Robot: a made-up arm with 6 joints.
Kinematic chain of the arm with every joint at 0, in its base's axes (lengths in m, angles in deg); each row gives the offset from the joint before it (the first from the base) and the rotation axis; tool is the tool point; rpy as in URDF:
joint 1: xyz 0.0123 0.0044 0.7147 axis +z
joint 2: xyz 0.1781 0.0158 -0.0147 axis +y
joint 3: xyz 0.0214 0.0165 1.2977 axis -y
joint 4: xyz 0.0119 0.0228 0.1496 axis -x
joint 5: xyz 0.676 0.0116 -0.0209 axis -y
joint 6: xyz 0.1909 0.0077 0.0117 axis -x
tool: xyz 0.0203 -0.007 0.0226 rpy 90 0 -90
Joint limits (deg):
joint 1: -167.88..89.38
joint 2: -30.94..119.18
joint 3: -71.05..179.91
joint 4: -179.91..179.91
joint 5: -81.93..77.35
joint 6: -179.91..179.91
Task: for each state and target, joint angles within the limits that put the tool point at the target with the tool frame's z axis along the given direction. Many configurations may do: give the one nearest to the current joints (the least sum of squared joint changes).
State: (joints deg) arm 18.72 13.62 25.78 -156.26 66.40 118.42
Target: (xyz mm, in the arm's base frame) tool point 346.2 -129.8 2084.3 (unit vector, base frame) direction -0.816 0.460 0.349
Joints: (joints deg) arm -19.16 -30.36 -17.05 -163.20 35.22 113.85
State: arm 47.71 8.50 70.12 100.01 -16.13 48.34
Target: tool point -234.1 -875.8 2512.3 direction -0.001 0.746 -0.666
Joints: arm 75.09 -18.14 114.55 112.07 -12.01 49.68
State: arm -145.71 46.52 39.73 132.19 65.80 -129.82
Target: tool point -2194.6 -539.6 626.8 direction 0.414 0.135 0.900
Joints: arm -167.54 81.91 64.12 176.64 46.55 -132.65
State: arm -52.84 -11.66 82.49 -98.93 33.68 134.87
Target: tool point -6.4 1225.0 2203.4 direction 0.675 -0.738 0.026
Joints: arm -91.50 -30.94 102.76 -52.19 61.41 145.98
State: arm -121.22 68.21 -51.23 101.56 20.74 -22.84
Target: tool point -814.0 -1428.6 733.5 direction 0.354 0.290 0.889
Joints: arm -120.94 49.92 -19.27 119.32 -10.21 -20.78
